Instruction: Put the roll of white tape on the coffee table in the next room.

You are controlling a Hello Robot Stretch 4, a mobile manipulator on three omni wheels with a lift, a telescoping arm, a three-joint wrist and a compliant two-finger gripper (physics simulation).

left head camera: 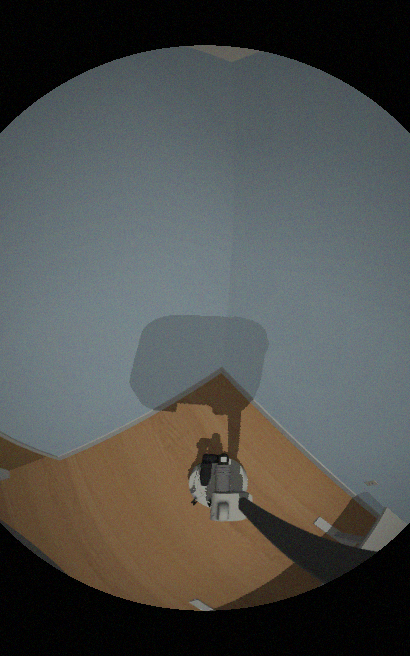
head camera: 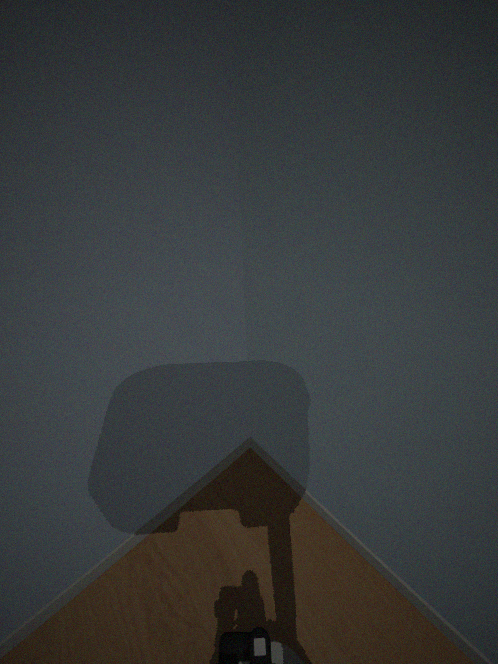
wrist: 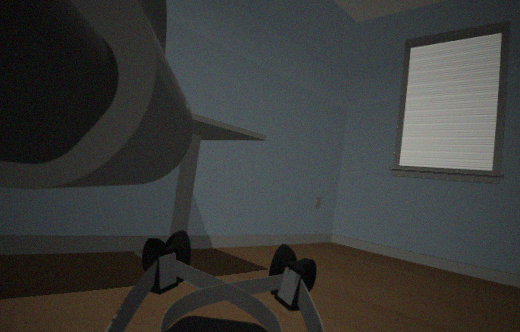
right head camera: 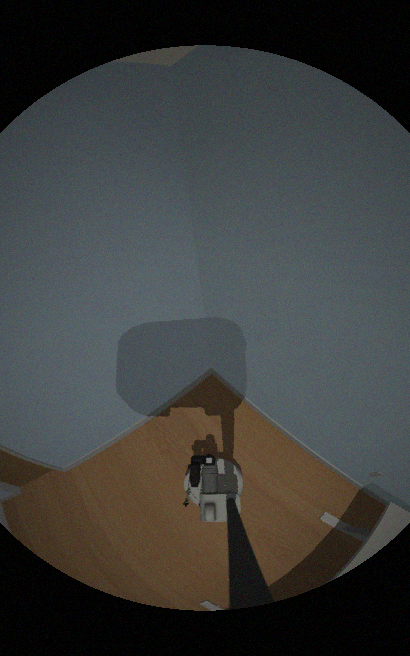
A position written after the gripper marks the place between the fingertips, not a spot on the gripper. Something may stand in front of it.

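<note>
The gripper (wrist: 231, 257) is visible, as is a window with blinds (wrist: 451, 118).
</note>
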